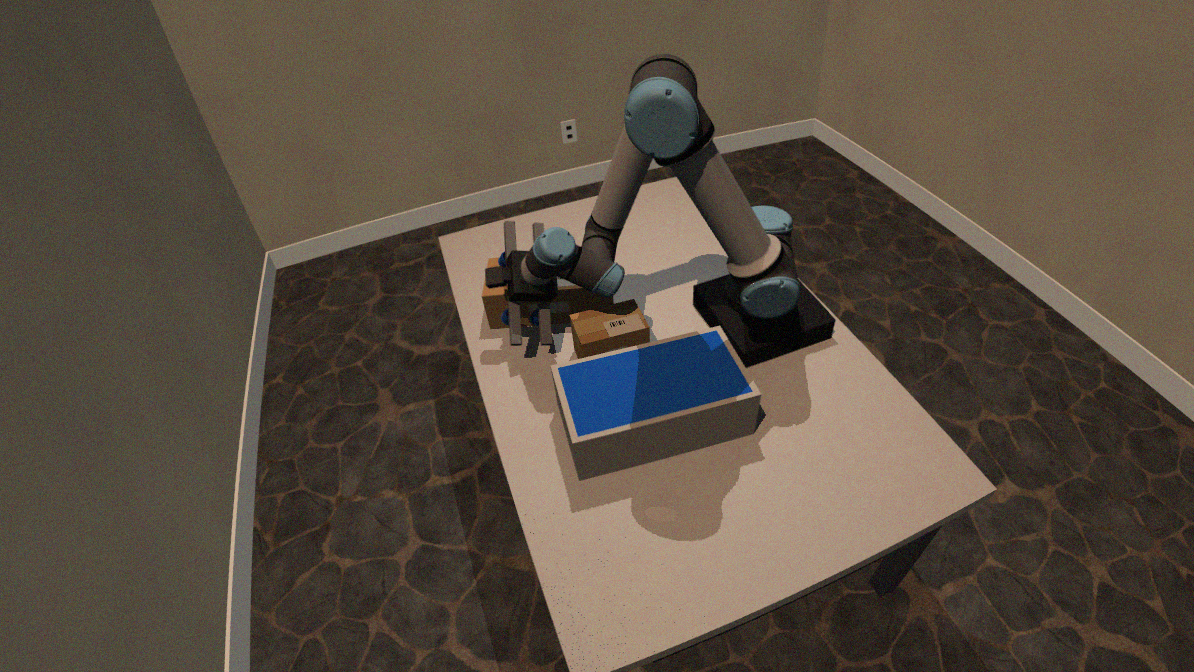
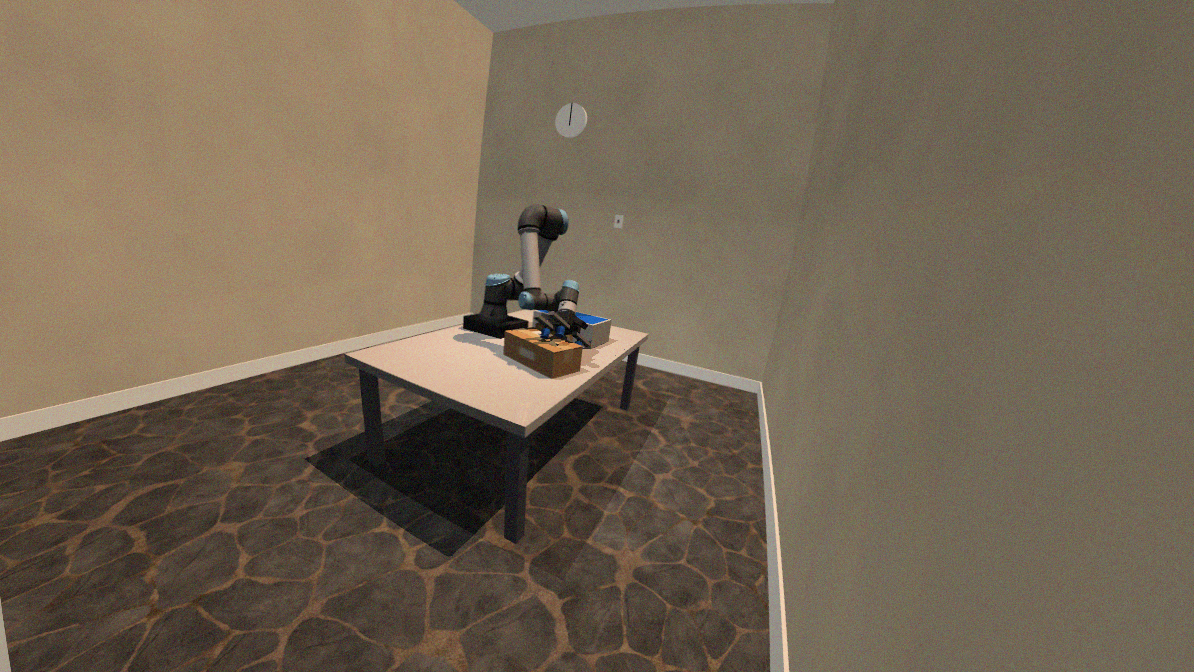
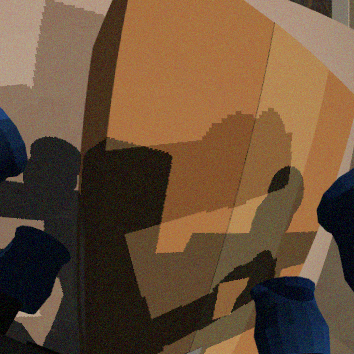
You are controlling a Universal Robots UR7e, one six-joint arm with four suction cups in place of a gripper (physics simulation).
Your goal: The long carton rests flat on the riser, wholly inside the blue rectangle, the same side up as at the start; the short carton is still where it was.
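Frame: origin at the arm's base, x left, y back, z up, level; centimetres.
Where they show: hand, tool point: (image 2: 561,343) (image 3: 160,234); arm's base, link origin: (image 2: 493,319).
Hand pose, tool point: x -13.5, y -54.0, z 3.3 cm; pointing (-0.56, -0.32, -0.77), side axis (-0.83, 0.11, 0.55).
Each offset is from my tool point to the centre of the thing. Level surfaces: height alone.
The long carton {dx -3.8, dy +7.0, dz -4.0 cm} (image 1: 495,303) (image 2: 541,356) (image 3: 182,70) is brown cardboard and lies flat on the table {dz -9.3 cm} (image 1: 695,567) at the far left, partly hidden by my tool. My gripper (image 1: 527,288) (image 2: 557,327) (image 3: 175,228) has four blue suction cups and hangs just above the carton's top. It holds nothing. The short carton {dx +18.0, dy +17.5, dz -4.0 cm} (image 1: 601,332) bears a white label and lies beside the long one, toward the riser. The riser {dx +38.5, dy +21.8, dz -3.3 cm} (image 1: 661,434) (image 2: 597,330) is a low grey box. Nothing lies on the blue rectangle {dx +38.5, dy +21.8, dz +2.7 cm} (image 1: 655,387) on its top.
The arm's black base (image 1: 761,320) stands on the table right of the riser. The arm reaches over the short carton to the left. The table's far left edge runs close behind the long carton.
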